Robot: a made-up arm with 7 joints. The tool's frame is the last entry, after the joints. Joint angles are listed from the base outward.
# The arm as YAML. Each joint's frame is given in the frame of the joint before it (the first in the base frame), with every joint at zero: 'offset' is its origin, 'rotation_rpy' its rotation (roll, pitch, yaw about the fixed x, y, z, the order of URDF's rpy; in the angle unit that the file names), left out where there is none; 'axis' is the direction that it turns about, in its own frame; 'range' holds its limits. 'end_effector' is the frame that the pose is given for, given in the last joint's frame.
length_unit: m
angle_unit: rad
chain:
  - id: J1
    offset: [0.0, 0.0, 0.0]
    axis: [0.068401, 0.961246, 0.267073]
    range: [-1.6, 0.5]
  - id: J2
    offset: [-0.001, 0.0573, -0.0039]
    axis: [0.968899, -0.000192, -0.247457]
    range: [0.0, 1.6]
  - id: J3
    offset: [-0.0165, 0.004, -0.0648]
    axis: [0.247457, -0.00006, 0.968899]
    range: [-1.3, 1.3]
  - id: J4
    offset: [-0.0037, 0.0, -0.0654]
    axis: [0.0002, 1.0, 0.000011]
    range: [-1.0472, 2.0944]
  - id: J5
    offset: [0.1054, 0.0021, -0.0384]
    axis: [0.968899, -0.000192, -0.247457]
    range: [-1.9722, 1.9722]
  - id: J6
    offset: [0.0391, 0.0, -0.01]
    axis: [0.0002, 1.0, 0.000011]
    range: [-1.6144, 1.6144]
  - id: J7
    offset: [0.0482, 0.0, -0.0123]
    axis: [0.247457, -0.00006, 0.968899]
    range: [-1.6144, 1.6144]
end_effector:
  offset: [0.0, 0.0, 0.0]
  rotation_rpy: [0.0, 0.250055, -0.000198]
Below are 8 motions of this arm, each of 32 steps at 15 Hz.
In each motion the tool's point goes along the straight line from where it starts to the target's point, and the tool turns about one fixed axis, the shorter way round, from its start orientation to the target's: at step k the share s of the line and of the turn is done. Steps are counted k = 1, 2, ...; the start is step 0. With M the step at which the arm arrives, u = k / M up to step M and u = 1 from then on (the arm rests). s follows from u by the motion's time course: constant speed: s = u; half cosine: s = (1 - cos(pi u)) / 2; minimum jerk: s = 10 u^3 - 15 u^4 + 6 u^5.
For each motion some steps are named. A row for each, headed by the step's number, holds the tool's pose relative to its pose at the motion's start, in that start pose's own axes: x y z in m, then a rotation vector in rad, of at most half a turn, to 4 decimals.
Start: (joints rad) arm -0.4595 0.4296 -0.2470 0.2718 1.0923 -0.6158 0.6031
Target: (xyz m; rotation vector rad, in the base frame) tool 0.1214 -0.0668 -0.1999 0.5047 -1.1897 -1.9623
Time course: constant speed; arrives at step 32
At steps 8, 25, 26, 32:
8: -0.0046 -0.0140 0.0368 -0.1764 -0.3167 -0.1951
25: -0.0143 -0.0439 0.1151 -0.5512 -0.9898 -0.6097
26: -0.0149 -0.0457 0.1197 -0.5732 -1.0294 -0.6341
32: -0.0183 -0.0562 0.1473 -0.7055 -1.2669 -0.7805

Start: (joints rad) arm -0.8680 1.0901 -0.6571 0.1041 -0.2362 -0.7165 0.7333
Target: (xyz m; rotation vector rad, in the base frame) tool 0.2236 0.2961 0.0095 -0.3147 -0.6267 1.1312
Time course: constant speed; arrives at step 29
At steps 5, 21, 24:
5: -0.0068 0.0398 -0.0046 -0.0107 0.0863 0.2309
21: -0.0286 0.1673 -0.0194 -0.0451 0.3624 0.9698
24: -0.0327 0.1912 -0.0222 -0.0516 0.4141 1.1084

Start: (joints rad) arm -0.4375 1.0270 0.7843 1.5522 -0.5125 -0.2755 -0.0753
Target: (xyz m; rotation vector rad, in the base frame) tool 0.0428 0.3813 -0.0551 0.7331 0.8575 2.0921
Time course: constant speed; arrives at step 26
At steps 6, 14, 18, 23, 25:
6: -0.0003 0.0105 0.0232 0.1742 0.0087 0.2473
14: -0.0008 0.0246 0.0542 0.4066 0.0203 0.5769
18: -0.0010 0.0316 0.0697 0.5227 0.0262 0.7418
23: -0.0013 0.0404 0.0890 0.6680 0.0334 0.9478
25: -0.0014 0.0439 0.0968 0.7260 0.0363 1.0302

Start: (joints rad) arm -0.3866 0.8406 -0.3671 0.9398 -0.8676 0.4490 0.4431
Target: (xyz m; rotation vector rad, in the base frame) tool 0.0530 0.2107 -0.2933 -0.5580 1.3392 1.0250
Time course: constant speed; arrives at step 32
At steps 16, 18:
16: 0.0042 -0.0086 -0.0584 -0.3094 0.2666 -0.1191
18: 0.0047 -0.0097 -0.0658 -0.3480 0.2999 -0.1340

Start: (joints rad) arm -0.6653 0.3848 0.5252 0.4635 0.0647 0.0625 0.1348
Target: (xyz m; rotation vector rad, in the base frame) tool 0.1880 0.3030 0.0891 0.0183 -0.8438 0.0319
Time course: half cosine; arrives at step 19
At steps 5, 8, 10, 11, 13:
5: 0.0015 0.0259 0.0272 -0.0656 -0.1346 -0.0716
8: 0.0034 0.0606 0.0636 -0.1534 -0.3146 -0.1674
10: 0.0049 0.0869 0.0912 -0.2201 -0.4514 -0.2401
11: 0.0056 0.1000 0.1049 -0.2532 -0.5194 -0.2763
13: 0.0070 0.1242 0.1303 -0.3145 -0.6451 -0.3431

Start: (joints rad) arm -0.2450 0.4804 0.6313 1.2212 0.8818 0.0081 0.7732
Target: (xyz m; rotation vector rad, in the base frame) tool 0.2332 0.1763 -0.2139 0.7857 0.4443 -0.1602
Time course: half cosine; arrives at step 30
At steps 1, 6, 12, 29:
1: 0.0000 0.0001 0.0005 -0.0009 -0.0024 -0.0021
6: 0.0000 0.0047 0.0172 -0.0317 -0.0833 -0.0716
12: 0.0001 0.0172 0.0624 -0.1148 -0.3012 -0.2591
29: 0.0003 0.0496 0.1800 -0.3314 -0.8695 -0.7478

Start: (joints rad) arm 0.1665 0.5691 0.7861 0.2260 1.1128 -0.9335 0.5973
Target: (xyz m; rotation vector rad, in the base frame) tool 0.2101 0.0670 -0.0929 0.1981 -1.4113 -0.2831
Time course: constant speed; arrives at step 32
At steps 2, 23, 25, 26, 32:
2: 0.0087 0.0003 0.0103 -0.0759 -0.0577 0.0419
23: 0.1003 0.0035 0.1189 -0.8725 -0.6633 0.4816
25: 0.1090 0.0038 0.1292 -0.9483 -0.7210 0.5235
26: 0.1133 0.0039 0.1344 -0.9863 -0.7498 0.5444
32: 0.1395 0.0048 0.1654 -1.2139 -0.9228 0.6700

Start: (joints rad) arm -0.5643 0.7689 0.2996 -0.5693 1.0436 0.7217 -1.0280
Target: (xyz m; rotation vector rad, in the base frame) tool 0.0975 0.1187 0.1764 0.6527 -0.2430 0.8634
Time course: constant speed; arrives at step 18
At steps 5, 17, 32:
5: -0.0246 0.0284 0.0036 -0.1865 0.0038 0.1944
17: -0.0835 0.0965 0.0124 -0.6342 0.0130 0.6608
32: -0.0884 0.1022 0.0131 -0.6715 0.0138 0.6997

